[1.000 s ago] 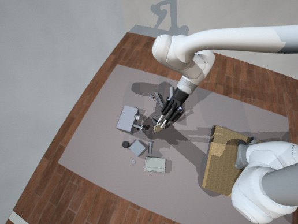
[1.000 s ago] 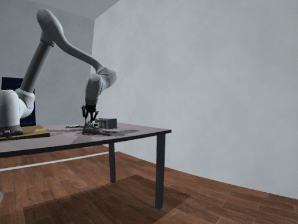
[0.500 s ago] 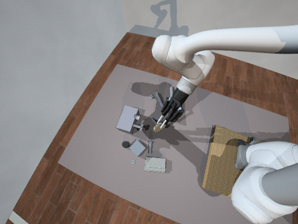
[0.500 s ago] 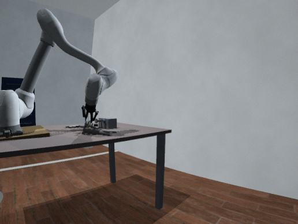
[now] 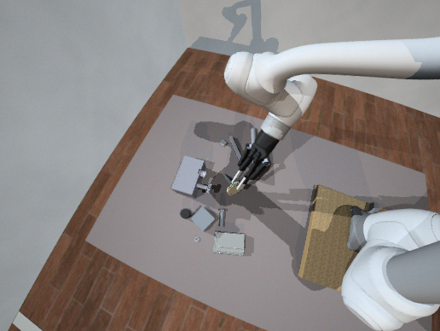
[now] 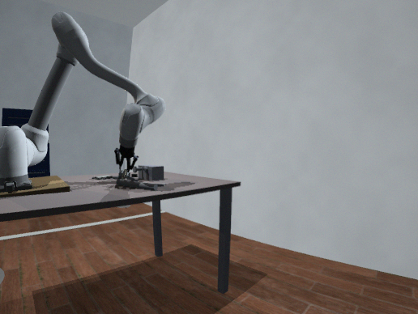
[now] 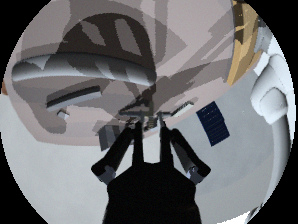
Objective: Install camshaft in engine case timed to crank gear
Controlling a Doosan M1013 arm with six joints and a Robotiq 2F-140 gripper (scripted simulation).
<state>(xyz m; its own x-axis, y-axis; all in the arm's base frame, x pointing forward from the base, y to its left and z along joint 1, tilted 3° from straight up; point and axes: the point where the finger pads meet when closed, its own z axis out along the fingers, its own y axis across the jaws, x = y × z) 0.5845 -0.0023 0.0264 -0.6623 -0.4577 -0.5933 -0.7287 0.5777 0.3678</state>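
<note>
The short pin lies 15 cm to the left of my hand, 6 cm below it and 2 cm ahead of it. Round my hand: pale plate: 24 cm to the left, 6 cm below, 5 cm behind; flat bar: 16 cm to the right, 7 cm ahead, 6 cm below; square block: 20 cm to the left, 8 cm ahead, 5 cm below.
</note>
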